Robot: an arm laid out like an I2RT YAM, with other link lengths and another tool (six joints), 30 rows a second.
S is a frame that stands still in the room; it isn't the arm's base.
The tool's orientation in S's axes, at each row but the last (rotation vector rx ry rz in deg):
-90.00 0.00 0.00
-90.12 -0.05 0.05
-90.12 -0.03 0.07
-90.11 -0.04 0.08
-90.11 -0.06 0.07
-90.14 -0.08 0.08
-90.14 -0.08 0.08
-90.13 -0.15 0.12
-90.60 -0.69 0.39
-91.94 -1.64 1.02
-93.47 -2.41 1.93
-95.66 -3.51 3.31
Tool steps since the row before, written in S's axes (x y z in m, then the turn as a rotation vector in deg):
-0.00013 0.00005 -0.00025 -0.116 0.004 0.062
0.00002 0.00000 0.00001 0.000 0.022 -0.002
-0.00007 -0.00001 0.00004 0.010 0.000 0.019
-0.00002 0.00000 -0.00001 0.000 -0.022 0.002
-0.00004 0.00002 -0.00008 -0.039 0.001 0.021
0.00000 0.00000 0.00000 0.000 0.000 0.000
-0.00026 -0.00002 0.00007 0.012 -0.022 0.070
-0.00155 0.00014 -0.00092 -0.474 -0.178 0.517
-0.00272 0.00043 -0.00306 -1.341 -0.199 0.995
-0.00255 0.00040 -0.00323 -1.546 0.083 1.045
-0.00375 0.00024 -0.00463 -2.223 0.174 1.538
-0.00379 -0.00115 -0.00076 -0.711 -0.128 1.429
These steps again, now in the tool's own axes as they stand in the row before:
-0.00013 0.00025 0.00005 -0.116 -0.062 0.004
0.00002 -0.00001 0.00000 0.000 0.002 0.022
-0.00007 -0.00004 -0.00001 0.010 -0.019 0.000
-0.00002 0.00001 0.00000 0.000 -0.002 -0.022
-0.00004 0.00008 0.00002 -0.039 -0.021 0.001
0.00000 0.00000 0.00000 0.000 0.000 0.000
-0.00026 -0.00007 -0.00002 0.012 -0.070 -0.022
-0.00155 0.00092 0.00015 -0.474 -0.517 -0.178
-0.00272 0.00305 0.00049 -1.340 -0.997 -0.193
-0.00256 0.00320 0.00058 -1.536 -1.059 0.093
-0.00375 0.00458 0.00070 -2.206 -1.561 0.186
-0.00386 0.00085 -0.00078 -0.721 -1.413 -0.216

